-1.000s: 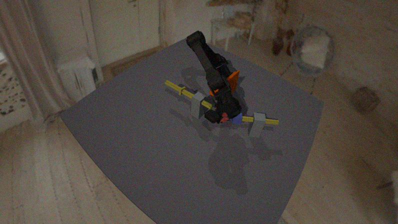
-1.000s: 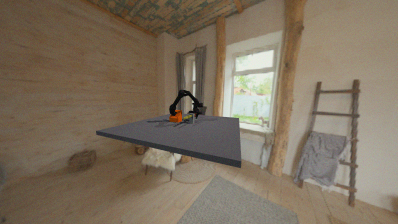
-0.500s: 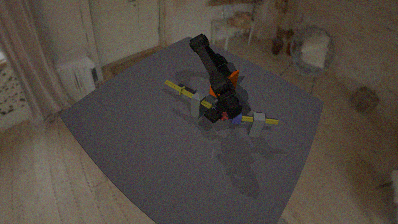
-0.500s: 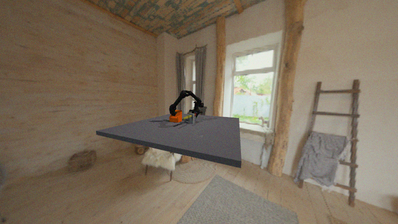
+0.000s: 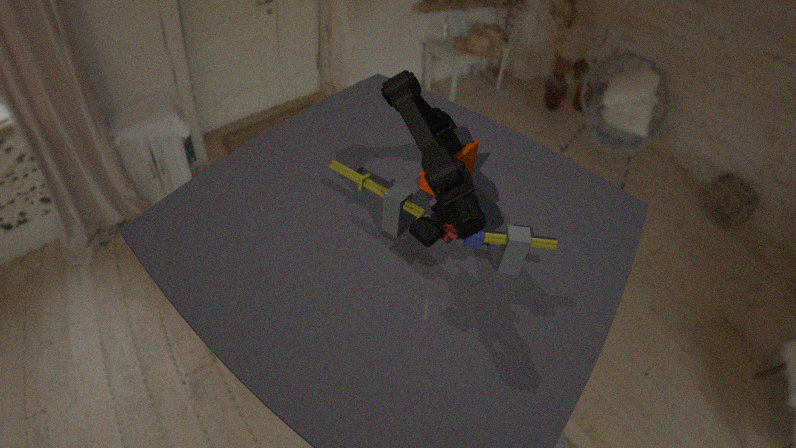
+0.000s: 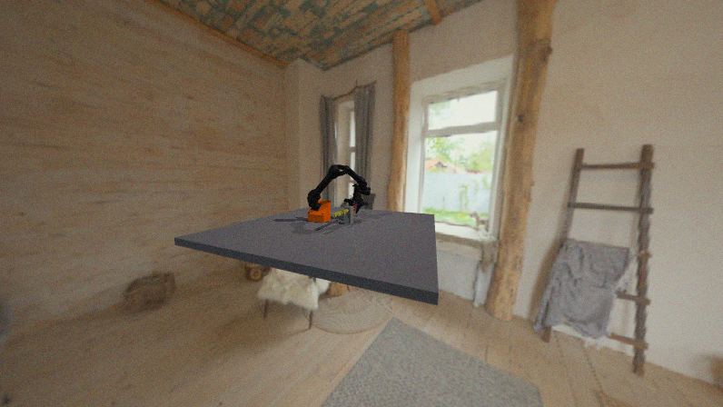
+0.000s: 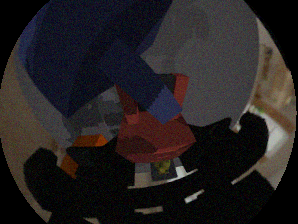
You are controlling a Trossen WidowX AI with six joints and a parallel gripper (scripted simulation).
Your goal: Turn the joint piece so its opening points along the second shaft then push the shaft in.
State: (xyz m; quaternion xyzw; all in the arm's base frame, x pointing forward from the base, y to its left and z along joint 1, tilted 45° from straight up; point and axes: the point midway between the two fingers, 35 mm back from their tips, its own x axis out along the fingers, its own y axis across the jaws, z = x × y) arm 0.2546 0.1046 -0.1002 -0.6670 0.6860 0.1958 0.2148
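Right now my gripper tip is 40 mm below the red joint piece and 30 mm to the right of it.
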